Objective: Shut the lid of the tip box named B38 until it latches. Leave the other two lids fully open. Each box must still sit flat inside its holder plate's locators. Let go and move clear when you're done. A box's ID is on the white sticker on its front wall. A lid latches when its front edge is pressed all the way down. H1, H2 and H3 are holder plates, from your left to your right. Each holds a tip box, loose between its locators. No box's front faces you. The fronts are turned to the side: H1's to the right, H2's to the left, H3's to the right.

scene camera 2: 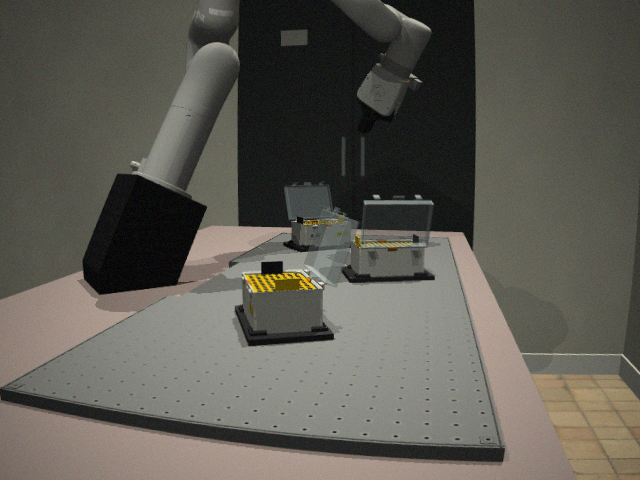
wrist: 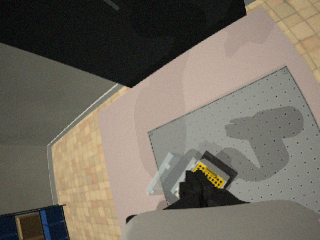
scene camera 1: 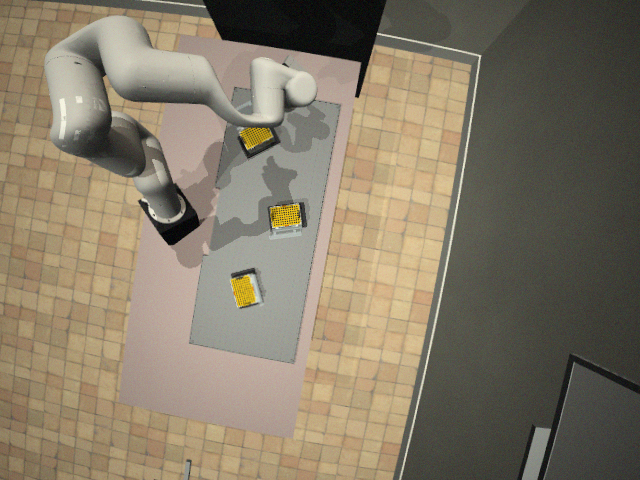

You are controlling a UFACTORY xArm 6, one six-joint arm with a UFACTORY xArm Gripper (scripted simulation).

Path:
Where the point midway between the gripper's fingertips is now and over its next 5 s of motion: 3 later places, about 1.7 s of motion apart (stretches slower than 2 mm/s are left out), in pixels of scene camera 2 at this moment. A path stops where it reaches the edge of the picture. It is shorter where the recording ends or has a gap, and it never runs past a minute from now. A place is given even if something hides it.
The gripper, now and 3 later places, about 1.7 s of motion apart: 362, 131; 312, 146; 282, 190; 284, 245

